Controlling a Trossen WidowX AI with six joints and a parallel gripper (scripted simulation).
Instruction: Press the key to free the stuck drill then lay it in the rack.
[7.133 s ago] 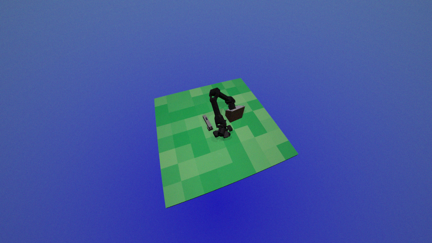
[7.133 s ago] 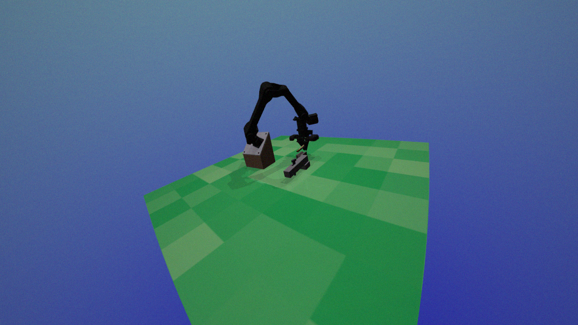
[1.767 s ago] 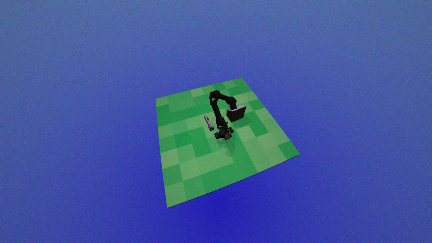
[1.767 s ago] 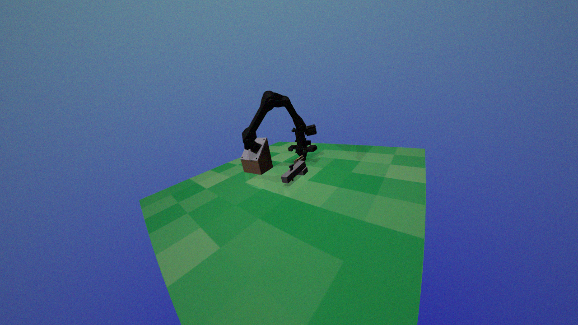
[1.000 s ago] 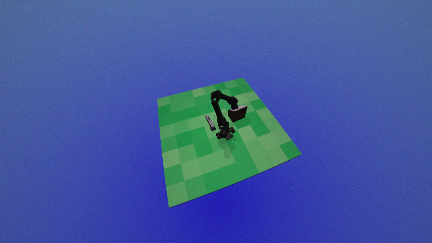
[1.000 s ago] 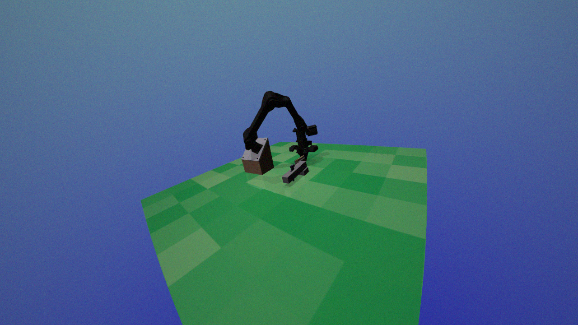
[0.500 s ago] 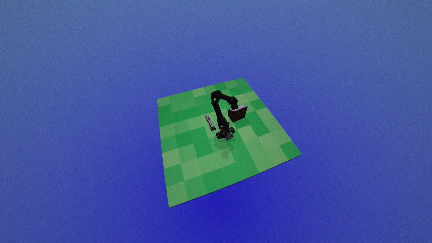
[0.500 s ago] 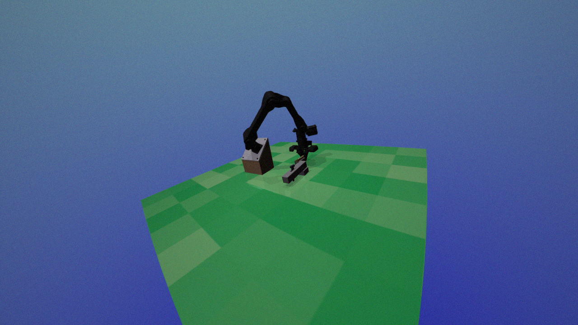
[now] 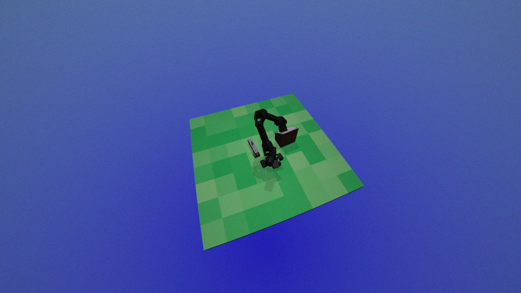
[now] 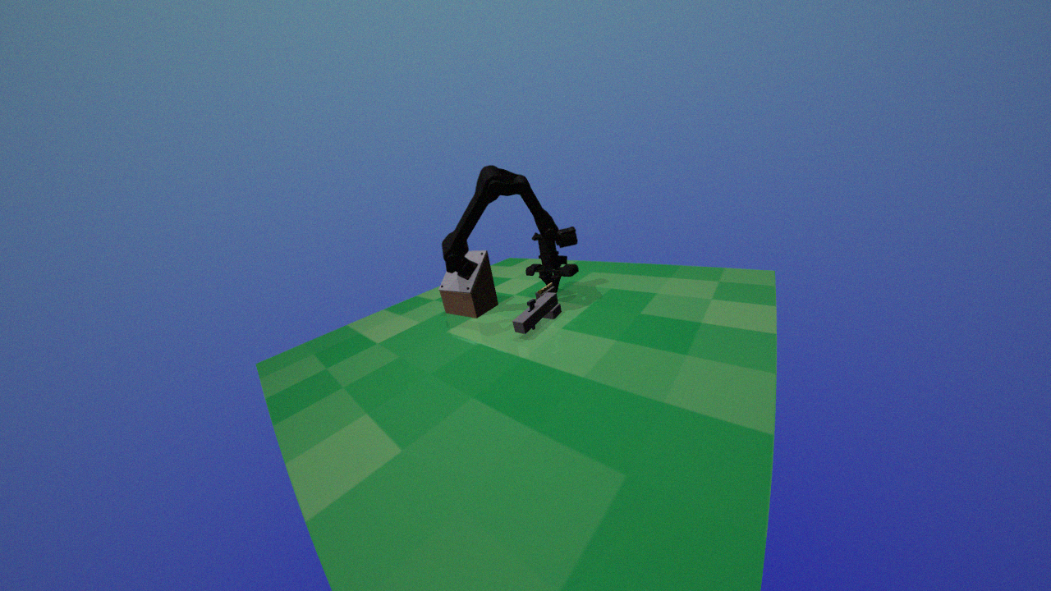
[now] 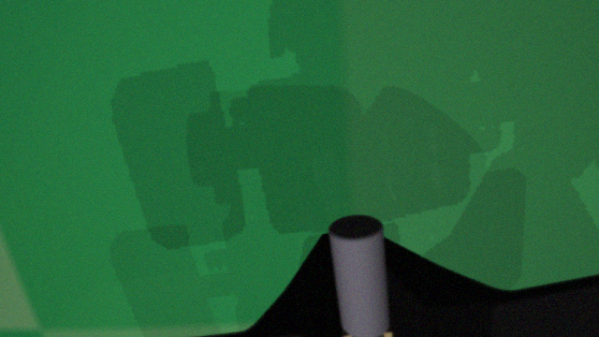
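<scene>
The drill lies 40 mm to the right of my gripper tip, 30 mm above it and 10 mm ahead of it. Also, from my gripper tip: dark part (230 mm to the right, 120 mm ahead, 40 mm above); rack (50 mm to the right, 10 mm ahead, 10 mm above).
</scene>
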